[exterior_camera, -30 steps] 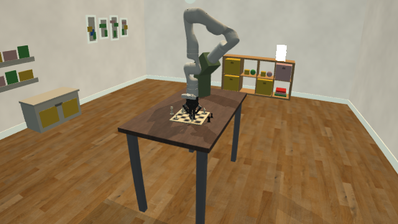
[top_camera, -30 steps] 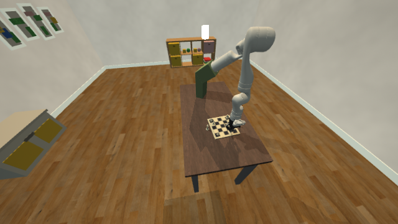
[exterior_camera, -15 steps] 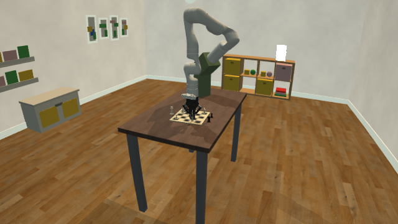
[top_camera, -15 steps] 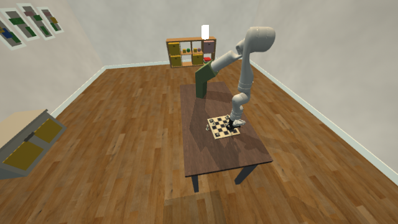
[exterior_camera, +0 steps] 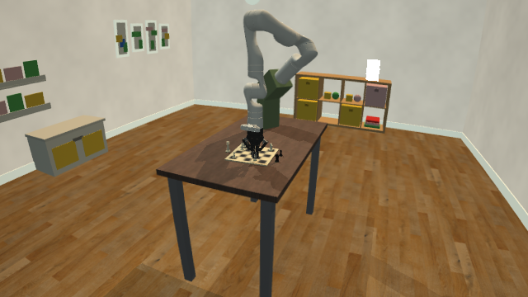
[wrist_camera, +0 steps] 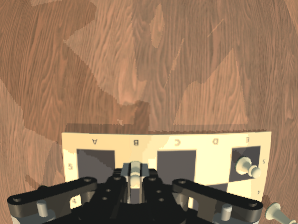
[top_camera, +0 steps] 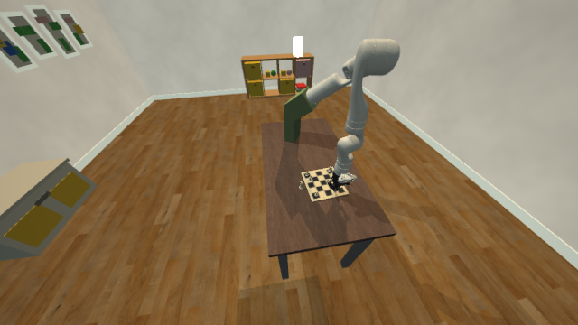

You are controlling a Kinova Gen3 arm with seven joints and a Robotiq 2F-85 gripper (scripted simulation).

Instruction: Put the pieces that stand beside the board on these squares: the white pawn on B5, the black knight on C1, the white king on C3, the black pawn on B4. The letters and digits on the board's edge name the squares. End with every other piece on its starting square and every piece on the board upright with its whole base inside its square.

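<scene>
Right now my hand is 6 cm past the black knight, 9 cm to the right of it and 2 cm above it. Also, from my hand: black pawn (13 cm behind, 8 cm to the left, 2 cm below); then chessboard (7 cm behind, 5 cm to the right, 3 cm below); then white king (5 cm behind, 19 cm to the right, 1 cm below).
</scene>
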